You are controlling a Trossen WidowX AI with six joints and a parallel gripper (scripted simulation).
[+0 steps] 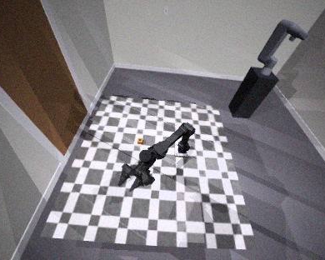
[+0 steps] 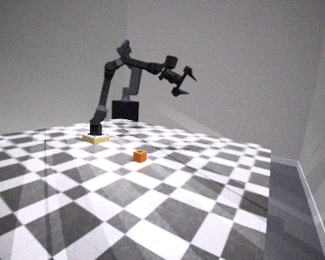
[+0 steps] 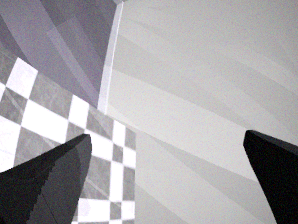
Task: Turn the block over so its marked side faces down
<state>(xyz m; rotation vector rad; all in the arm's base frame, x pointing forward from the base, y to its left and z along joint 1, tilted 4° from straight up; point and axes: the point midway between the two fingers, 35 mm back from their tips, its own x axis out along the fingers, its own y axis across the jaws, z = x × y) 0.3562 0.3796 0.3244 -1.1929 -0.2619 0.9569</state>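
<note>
Now: gripper tip 490 mm to the left of the orange block, 300 mm above it and 10 mm past it.
</note>
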